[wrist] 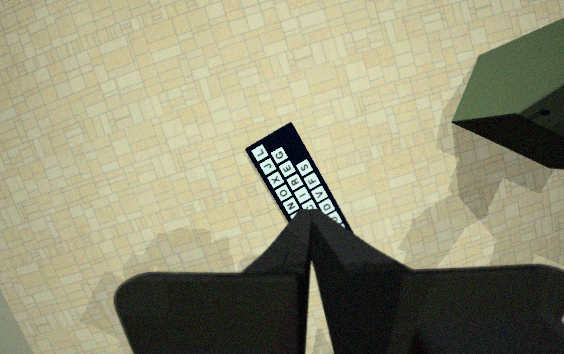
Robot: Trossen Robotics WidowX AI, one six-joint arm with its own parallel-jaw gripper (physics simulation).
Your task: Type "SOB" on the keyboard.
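Frame: origin at the arm's base, x ahead, y left, z up, level; millimetres.
Seen in the pictures: gripper, fingertip midpoint: (308, 218).
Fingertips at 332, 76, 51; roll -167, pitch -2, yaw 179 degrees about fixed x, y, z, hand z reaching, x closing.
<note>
Offsets run from my fingertips to a thing's top centre, as dx, dy, dz. "spot": to the spot under its first point. Level surfaces: height alone.
A dark keyboard {spot: +0, -44, -224} (287, 136) with white letter keys lies slanted on the tiled surface near the middle of the wrist view. The S key {-21, -2, -219} (304, 168) is at the upper end of its right row. The O key {+9, +31, -219} (283, 193) is in its left row, between the X and N keys. No B key can be made out; the lower end of the keyboard is hidden behind the fingers. My gripper (308, 218) is shut and empty. Its tips appear over the middle row, by a partly covered key below the I key {-16, +35, -219} (302, 195). Whether they touch it I cannot tell.
A green box-like object (515, 82) with a dark underside stands at the upper right. Shadows fall on the tan tiled surface {dz -237} (150, 100) at the right and lower left. An edge of that surface shows at the bottom left corner.
</note>
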